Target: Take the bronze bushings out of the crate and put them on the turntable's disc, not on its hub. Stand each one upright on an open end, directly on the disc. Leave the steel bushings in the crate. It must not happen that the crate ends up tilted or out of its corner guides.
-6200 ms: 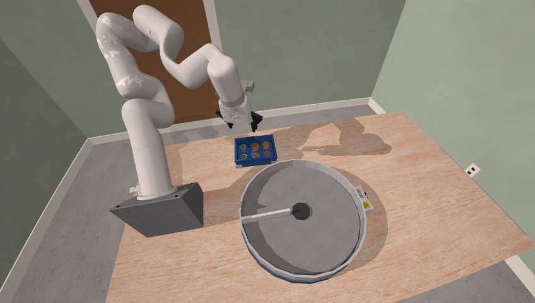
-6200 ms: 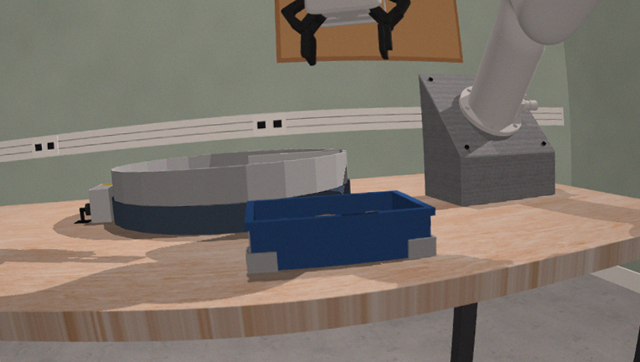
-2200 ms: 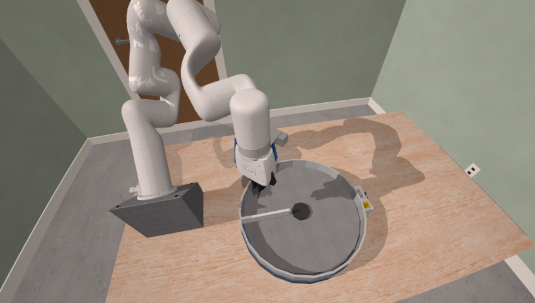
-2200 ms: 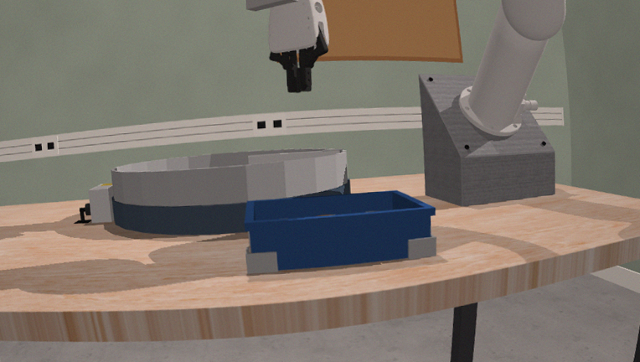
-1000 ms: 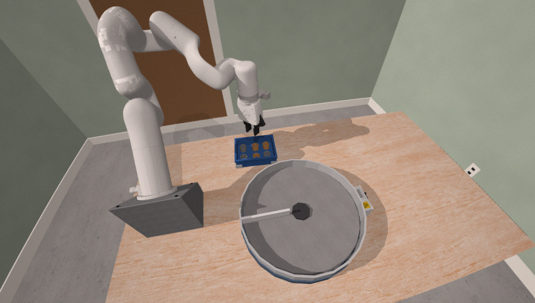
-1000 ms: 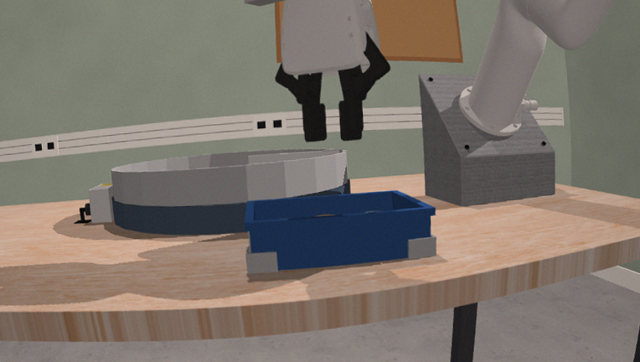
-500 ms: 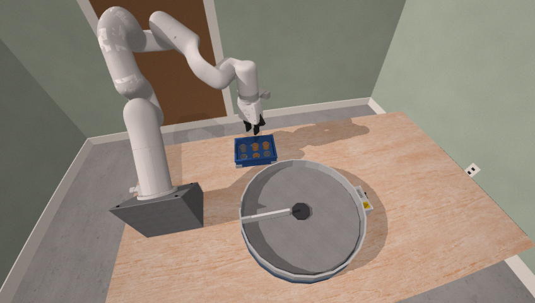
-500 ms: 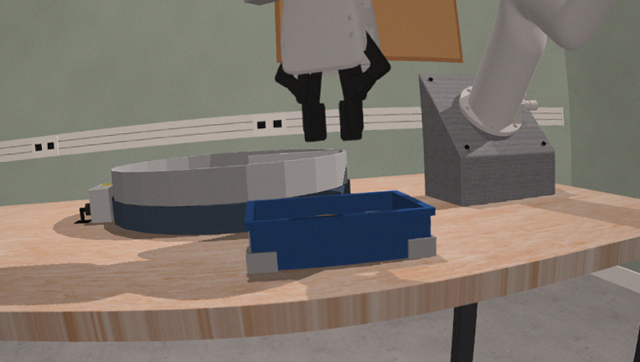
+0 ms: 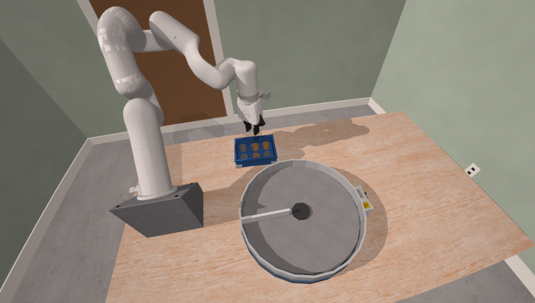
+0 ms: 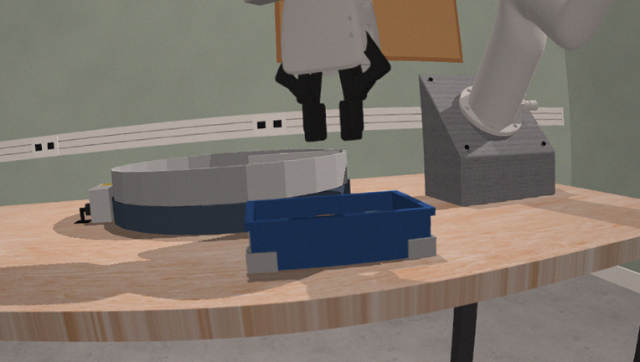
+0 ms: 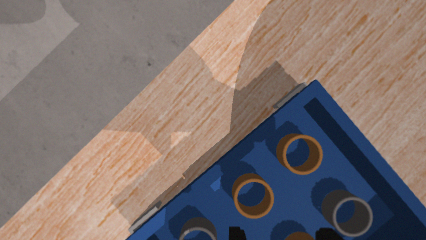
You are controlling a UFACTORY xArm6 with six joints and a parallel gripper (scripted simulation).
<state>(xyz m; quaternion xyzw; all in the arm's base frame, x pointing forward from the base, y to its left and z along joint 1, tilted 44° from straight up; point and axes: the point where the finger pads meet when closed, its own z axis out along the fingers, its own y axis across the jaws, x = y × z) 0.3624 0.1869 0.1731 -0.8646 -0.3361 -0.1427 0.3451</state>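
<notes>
Right now my hand is 120 mm above the blue crate and 30 mm to the left of it. Round my hand: turntable disc (380 mm to the right, 100 mm ahead, 90 mm below).
</notes>
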